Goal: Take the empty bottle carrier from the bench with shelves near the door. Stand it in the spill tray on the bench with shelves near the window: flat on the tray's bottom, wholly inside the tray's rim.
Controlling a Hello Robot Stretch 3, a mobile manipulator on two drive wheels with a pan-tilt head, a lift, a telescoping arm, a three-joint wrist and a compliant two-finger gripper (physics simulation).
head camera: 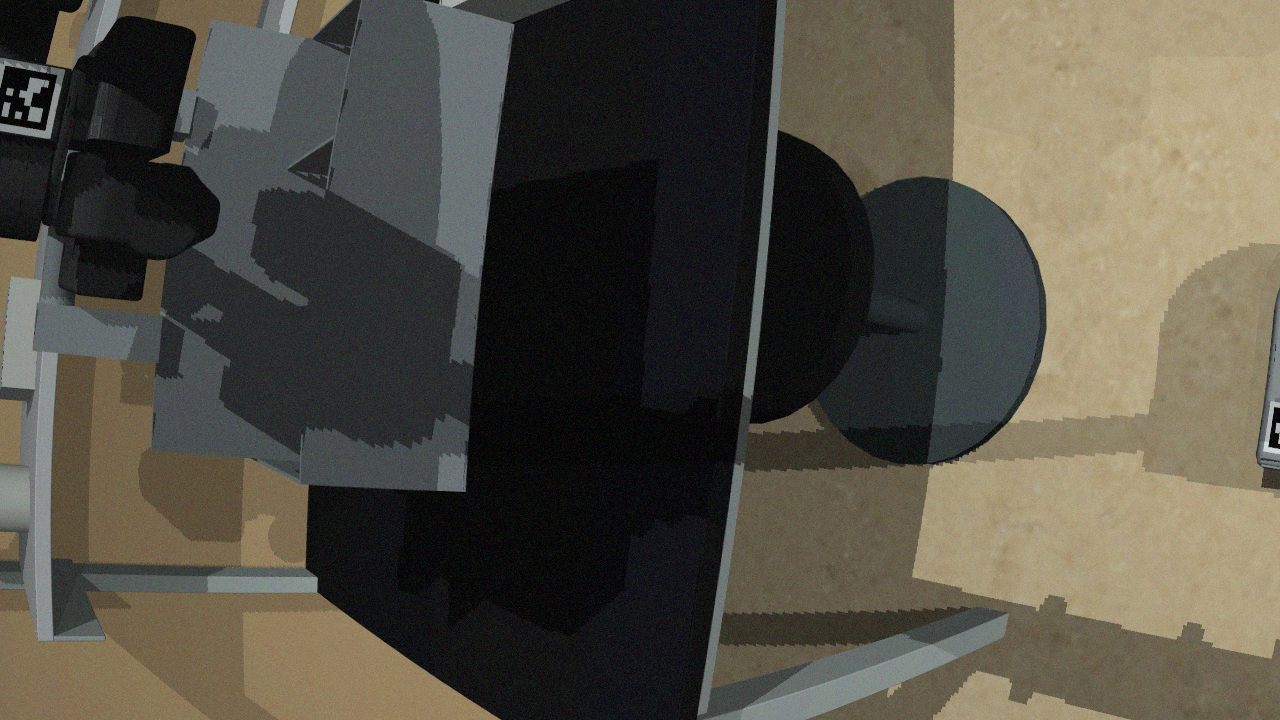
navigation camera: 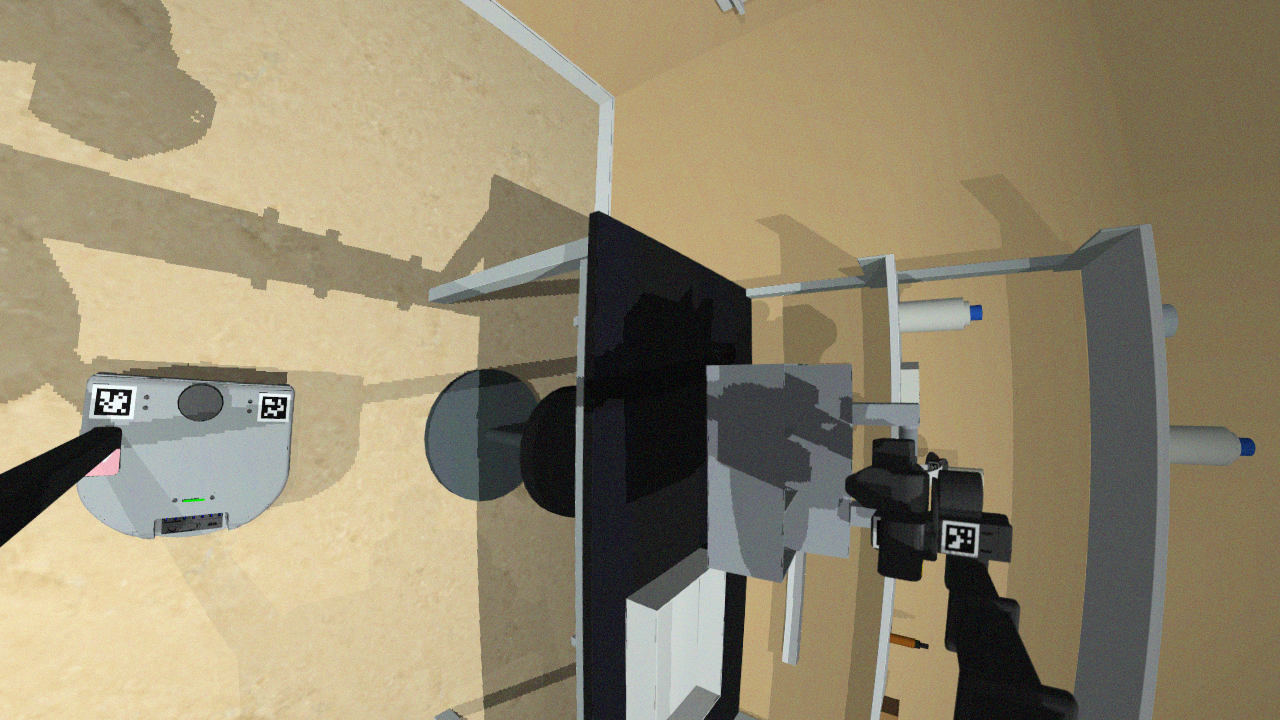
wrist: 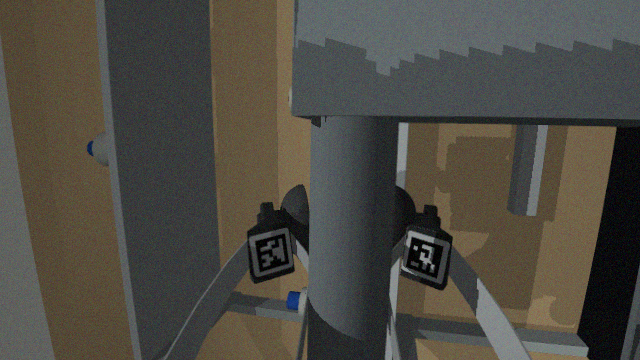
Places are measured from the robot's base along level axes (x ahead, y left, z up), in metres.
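Pixels of known places: robot's base, origin of its link: [navigation camera: 201, 400].
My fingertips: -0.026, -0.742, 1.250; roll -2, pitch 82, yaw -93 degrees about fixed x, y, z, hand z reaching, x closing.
For each thing: its middle in the pictures, then the offset to it from my fingertips, as dx, dy, dz. Level surfaces: height alone.
- grey bottle carrier, middle of its body: [head camera: 237, 234] [navigation camera: 818, 461] +0.002, +0.101, -0.137
- black bench top, height of its surface: dz -0.487
- white spill tray, middle of its body: [navigation camera: 680, 655] -0.510, -0.057, -0.449
- upper shelf, height of its surface: dz +0.408
- round base, middle of its body: [head camera: 919, 318] [navigation camera: 489, 434] -0.058, -0.044, -1.234
The grey bottle carrier [head camera: 393, 376] [navigation camera: 751, 537] [wrist: 465, 85] hangs from my gripper [head camera: 156, 152] [navigation camera: 881, 521] [wrist: 347, 209], which is shut on its round handle bar. The carrier is above the black bench top [head camera: 554, 537] [navigation camera: 617, 358]. The white spill tray [navigation camera: 641, 662] lies on that bench, to one side of the carrier, at the bottom of the navigation view. A small part of the tray [head camera: 501, 8] shows at the top edge of the head view. The carrier hides part of the bench top, and the tray's far end is out of view.
A lower shelf [navigation camera: 892, 358] and an upper shelf [navigation camera: 1123, 402] run behind the bench, close to my wrist. Bottles [navigation camera: 930, 315] [navigation camera: 1203, 445] stand on them. A stool with a black seat [navigation camera: 554, 452] and round base [navigation camera: 474, 429] stands between the bench and my base [navigation camera: 196, 456].
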